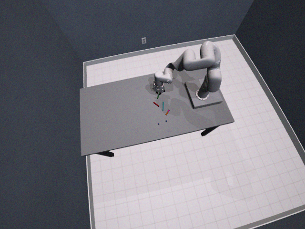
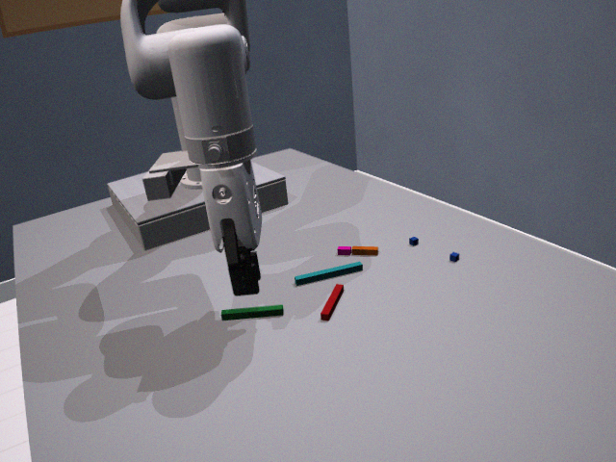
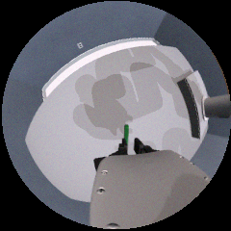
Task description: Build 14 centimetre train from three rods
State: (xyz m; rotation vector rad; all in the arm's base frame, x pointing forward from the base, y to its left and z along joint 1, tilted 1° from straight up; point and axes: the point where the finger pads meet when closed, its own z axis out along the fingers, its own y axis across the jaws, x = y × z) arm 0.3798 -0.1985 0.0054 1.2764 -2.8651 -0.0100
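Right now the green rod is 60 mm below my hand. From my hand the other things lie so: red rod (70 mm ahead, 80 mm to the left, 60 mm below); then turquoise rod (10 mm ahead, 130 mm to the left, 60 mm below); then magenta rod (20 mm behind, 200 mm to the left, 60 mm below).
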